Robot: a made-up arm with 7 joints. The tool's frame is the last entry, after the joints.
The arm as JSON. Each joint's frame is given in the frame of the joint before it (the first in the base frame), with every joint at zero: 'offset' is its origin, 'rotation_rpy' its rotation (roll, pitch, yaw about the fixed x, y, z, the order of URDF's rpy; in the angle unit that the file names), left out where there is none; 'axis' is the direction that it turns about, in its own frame. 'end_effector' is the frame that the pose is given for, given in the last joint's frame.
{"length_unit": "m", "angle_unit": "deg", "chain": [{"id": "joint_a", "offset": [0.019, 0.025, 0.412], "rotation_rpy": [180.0, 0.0, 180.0], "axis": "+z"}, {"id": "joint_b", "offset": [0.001, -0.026, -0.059], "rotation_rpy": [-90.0, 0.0, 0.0], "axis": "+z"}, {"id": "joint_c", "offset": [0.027, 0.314, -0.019], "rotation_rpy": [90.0, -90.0, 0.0], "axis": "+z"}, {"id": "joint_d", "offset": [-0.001, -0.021, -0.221], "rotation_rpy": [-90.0, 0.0, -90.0], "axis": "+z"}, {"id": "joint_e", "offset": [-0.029, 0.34, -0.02], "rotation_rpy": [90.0, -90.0, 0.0], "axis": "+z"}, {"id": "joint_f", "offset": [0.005, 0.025, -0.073], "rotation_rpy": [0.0, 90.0, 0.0], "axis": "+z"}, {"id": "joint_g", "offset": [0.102, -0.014, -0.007], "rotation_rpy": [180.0, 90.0, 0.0], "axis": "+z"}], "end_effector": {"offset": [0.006, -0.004, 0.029], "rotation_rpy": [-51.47, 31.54, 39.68]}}
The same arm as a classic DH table. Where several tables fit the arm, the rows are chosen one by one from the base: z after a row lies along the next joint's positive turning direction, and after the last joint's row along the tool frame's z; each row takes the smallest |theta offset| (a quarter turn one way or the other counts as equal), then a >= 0, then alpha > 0; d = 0 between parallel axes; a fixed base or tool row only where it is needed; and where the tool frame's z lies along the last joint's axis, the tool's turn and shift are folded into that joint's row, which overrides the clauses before.
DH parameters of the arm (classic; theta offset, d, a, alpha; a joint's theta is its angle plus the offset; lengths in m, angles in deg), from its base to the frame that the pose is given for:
base (fixed): 52.77 0 0.0314 180
joint_a: 52.77 -0.471 -0.001 90
joint_b: 0 -0.045 -0.027 -90
joint_c: 0 -0.535 -0.021 90
joint_d: 0 -0.021 0.029 -90
joint_e: 0 -0.413 0.025 90
joint_f: 0 -0.002 -0.014 -90
joint_g: -72.93 -0.0695 -0.0046 57.93
tool (fixed): -141.88 -0.0066 0 0

